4 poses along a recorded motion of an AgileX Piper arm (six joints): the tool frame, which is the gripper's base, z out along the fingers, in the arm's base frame.
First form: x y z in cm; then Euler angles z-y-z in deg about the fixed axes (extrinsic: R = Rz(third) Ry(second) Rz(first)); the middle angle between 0 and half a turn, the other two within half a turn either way.
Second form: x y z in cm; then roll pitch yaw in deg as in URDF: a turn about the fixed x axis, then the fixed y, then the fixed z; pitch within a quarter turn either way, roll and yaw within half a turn. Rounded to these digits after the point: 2 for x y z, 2 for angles.
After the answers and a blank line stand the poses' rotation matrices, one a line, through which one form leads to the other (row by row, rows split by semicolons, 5 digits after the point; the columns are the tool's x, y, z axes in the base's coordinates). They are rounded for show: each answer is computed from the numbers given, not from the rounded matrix.
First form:
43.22 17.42 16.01 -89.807 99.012 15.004
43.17 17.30 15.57 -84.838 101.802 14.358
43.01 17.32 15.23 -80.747 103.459 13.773
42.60 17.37 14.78 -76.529 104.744 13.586
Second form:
43.22 17.42 16.01 -99.01 0.19 -75.03
43.17 17.30 15.57 -101.85 5.05 -76.70
43.01 17.32 15.23 -103.63 9.00 -78.40
42.60 17.37 14.78 -105.14 13.02 -79.90

0.25838 -0.15217 0.95398; -0.96604 -0.03730 0.25569; -0.00333 -0.98765 -0.15664
0.22915 -0.21965 0.94829; -0.96940 0.03665 0.24274; -0.08807 -0.97489 -0.20453
0.19863 -0.26140 0.94457; -0.96752 0.10148 0.23154; -0.15638 -0.95988 -0.23275
0.17081 -0.29530 0.94001; -0.95920 0.16830 0.22717; -0.22528 -0.94047 -0.25450

